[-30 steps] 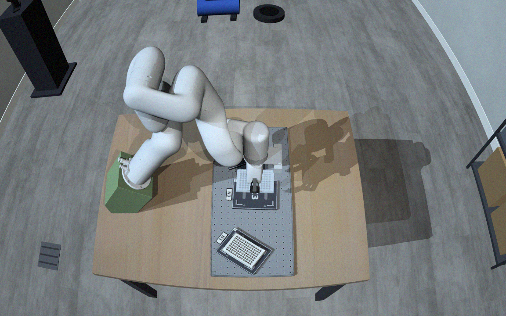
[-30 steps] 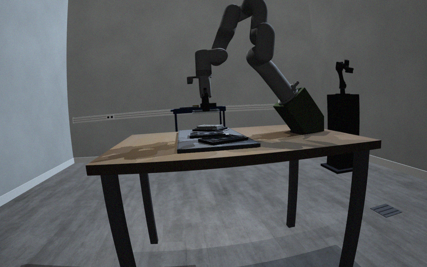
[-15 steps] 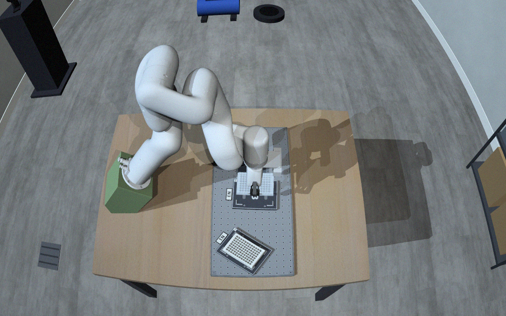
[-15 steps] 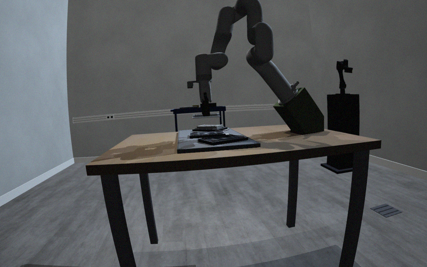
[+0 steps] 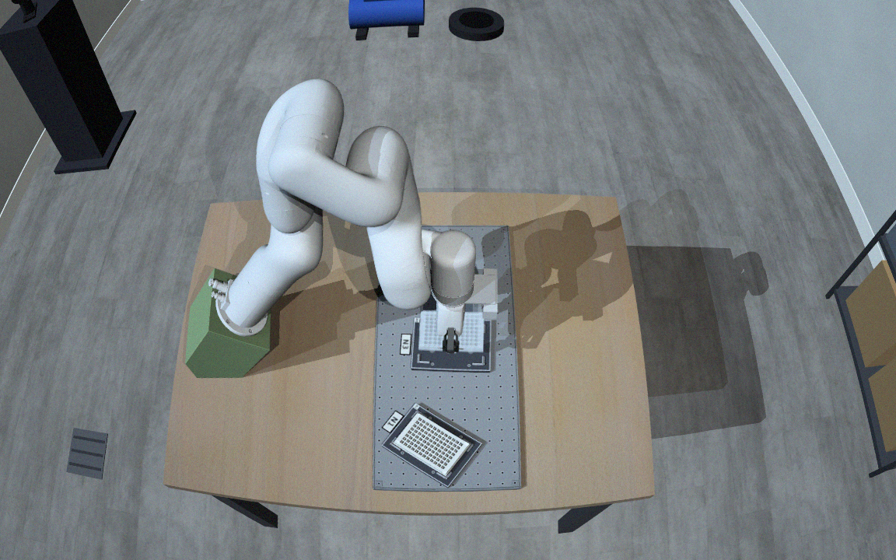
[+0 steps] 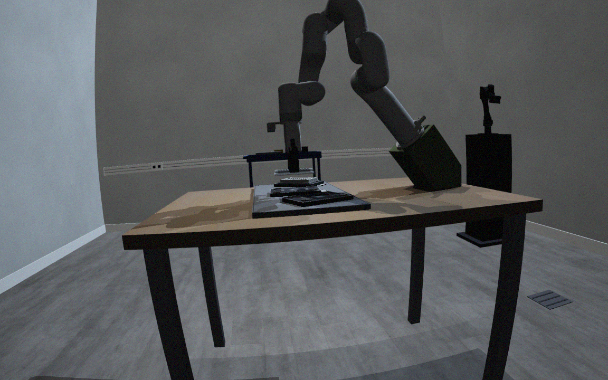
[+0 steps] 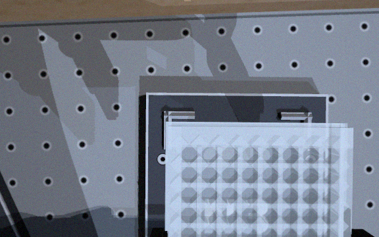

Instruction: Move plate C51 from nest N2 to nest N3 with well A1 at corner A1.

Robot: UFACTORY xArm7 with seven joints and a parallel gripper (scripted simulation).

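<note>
The nest N3 base lies 80 mm below my hand. Also, from my hand: nest N1: 30 mm behind, 230 mm to the right, 80 mm below; then plate: 10 mm below; then nest N2: 50 mm behind, 190 mm to the left, 80 mm below.
</note>
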